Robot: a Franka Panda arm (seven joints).
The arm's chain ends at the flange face. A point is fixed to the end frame.
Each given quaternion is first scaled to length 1.
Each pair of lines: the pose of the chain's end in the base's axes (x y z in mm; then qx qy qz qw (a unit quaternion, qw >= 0)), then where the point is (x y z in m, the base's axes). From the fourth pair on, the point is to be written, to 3 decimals.
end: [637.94 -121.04 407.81 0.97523 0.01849 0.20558 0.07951]
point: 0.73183 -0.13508 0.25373
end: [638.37 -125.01 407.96 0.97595 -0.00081 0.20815 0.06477]
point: 0.73298 -0.13631 0.25410
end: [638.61 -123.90 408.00 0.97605 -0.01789 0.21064 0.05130]
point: 0.73403 -0.13266 0.25447
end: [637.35 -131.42 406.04 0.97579 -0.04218 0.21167 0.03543]
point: 0.733 -0.138 0.253
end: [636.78 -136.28 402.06 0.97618 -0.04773 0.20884 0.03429]
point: 0.732 -0.143 0.248
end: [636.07 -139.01 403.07 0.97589 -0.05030 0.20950 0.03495]
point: 0.731 -0.146 0.249
